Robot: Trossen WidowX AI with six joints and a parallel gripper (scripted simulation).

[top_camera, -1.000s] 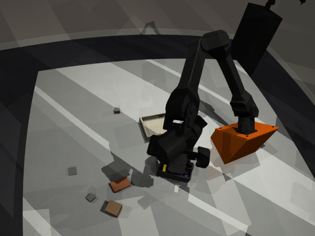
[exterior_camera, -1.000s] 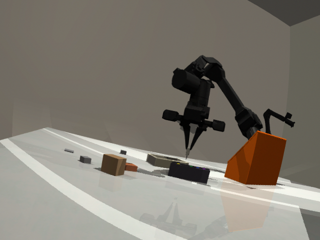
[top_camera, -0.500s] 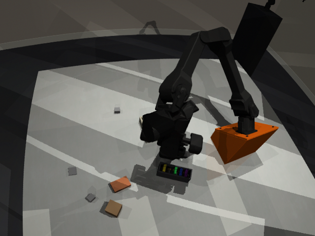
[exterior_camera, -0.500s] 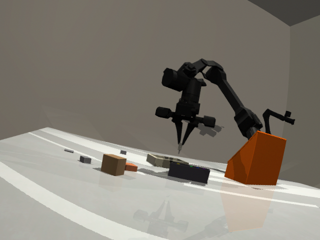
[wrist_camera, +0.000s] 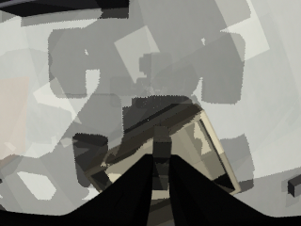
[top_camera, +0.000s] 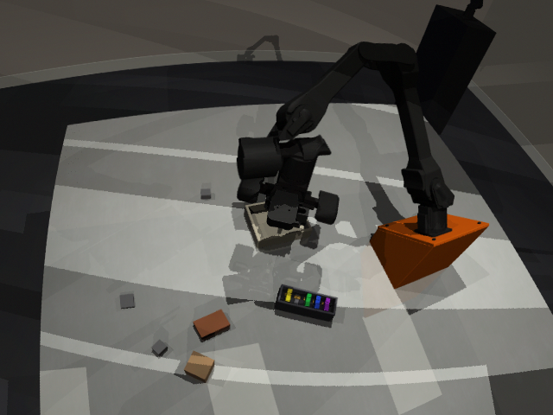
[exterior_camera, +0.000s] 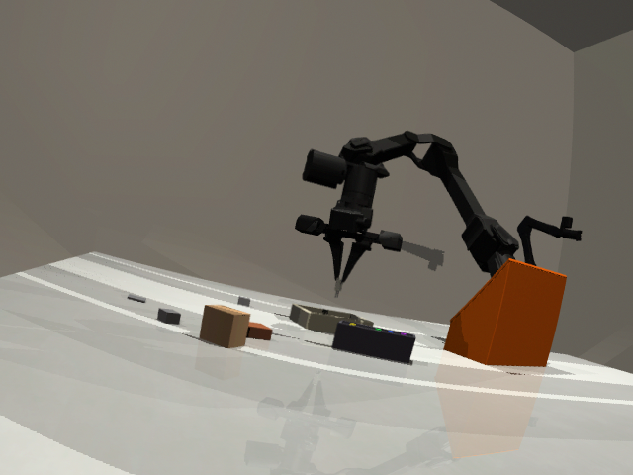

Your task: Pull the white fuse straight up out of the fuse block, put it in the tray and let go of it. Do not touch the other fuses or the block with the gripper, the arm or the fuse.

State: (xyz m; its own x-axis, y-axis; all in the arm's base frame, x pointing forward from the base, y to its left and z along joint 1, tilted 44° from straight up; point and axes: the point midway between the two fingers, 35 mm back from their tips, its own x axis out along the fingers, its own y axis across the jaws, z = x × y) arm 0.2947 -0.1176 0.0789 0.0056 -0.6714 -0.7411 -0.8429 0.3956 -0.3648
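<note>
Now: gripper tip 3 cm past the beige tray, 6 cm to the left of it and 9 cm above it. Also, from my gripper tip: yellow fuse (2 cm ahead, 13 cm to the left, 7 cm below); green fuse (1 cm behind, 16 cm to the left, 7 cm below); white fuse (1 cm below).
</note>
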